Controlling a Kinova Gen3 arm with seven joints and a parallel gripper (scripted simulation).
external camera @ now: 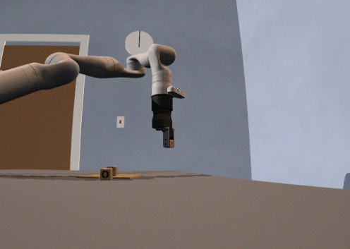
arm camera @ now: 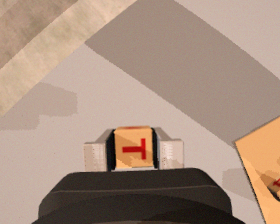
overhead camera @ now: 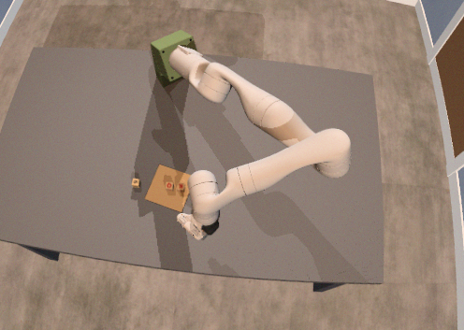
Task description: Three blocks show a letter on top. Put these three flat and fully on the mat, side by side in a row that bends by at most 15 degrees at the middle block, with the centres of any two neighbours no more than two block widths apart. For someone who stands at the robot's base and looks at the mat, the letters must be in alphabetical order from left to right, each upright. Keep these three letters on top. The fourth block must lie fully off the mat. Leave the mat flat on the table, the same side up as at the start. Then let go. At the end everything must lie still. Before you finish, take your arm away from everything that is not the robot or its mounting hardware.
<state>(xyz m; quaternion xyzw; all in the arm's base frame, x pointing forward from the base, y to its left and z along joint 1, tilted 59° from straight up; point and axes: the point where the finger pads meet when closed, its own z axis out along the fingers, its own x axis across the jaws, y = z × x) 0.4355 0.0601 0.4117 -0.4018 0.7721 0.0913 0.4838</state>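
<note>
Right now the orange mat is 11 cm behind my hand, 19 cm to the right of it and 11 cm below it.
</note>
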